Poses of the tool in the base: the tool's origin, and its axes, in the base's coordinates. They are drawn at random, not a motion.
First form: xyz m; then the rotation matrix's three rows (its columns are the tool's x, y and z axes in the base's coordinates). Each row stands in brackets.
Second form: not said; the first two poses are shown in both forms.
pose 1, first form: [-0.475 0.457 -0.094], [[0.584 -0.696 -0.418], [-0.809 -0.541 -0.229], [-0.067 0.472 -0.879]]
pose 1, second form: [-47.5 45.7 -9.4], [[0.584 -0.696 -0.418], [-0.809 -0.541 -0.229], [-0.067 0.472 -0.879]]
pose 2, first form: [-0.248 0.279 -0.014], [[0.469 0.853 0.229], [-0.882 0.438 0.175], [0.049 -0.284 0.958]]
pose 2, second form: [-24.8 27.9 -1.4], [[0.469 0.853 0.229], [-0.882 0.438 0.175], [0.049 -0.284 0.958]]
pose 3, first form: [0.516 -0.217 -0.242], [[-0.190 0.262 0.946], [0.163 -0.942 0.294], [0.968 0.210 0.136]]
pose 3, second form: [51.6 -21.7 -24.2], [[-0.190 0.262 0.946], [0.163 -0.942 0.294], [0.968 0.210 0.136]]
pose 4, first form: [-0.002 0.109 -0.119], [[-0.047 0.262 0.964], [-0.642 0.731 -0.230], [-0.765 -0.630 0.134]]
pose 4, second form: [-0.2 10.9 -11.9], [[-0.047 0.262 0.964], [-0.642 0.731 -0.230], [-0.765 -0.630 0.134]]
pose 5, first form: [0.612 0.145 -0.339], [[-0.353 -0.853 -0.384], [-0.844 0.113 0.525], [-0.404 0.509 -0.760]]
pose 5, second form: [61.2 14.5 -33.9], [[-0.353 -0.853 -0.384], [-0.844 0.113 0.525], [-0.404 0.509 -0.760]]
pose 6, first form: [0.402 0.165 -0.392], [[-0.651 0.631 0.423], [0.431 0.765 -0.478], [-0.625 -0.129 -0.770]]
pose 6, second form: [40.2 16.5 -39.2], [[-0.651 0.631 0.423], [0.431 0.765 -0.478], [-0.625 -0.129 -0.770]]
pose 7, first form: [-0.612 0.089 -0.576], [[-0.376 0.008 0.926], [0.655 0.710 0.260], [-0.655 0.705 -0.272]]
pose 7, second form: [-61.2 8.9 -57.6], [[-0.376 0.008 0.926], [0.655 0.710 0.260], [-0.655 0.705 -0.272]]
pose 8, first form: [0.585 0.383 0.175], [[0.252 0.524 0.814], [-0.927 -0.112 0.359], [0.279 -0.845 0.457]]
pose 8, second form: [58.5 38.3 17.5], [[0.252 0.524 0.814], [-0.927 -0.112 0.359], [0.279 -0.845 0.457]]
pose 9, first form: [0.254 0.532 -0.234], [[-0.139 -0.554 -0.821], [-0.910 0.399 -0.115], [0.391 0.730 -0.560]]
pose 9, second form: [25.4 53.2 -23.4], [[-0.139 -0.554 -0.821], [-0.910 0.399 -0.115], [0.391 0.730 -0.560]]
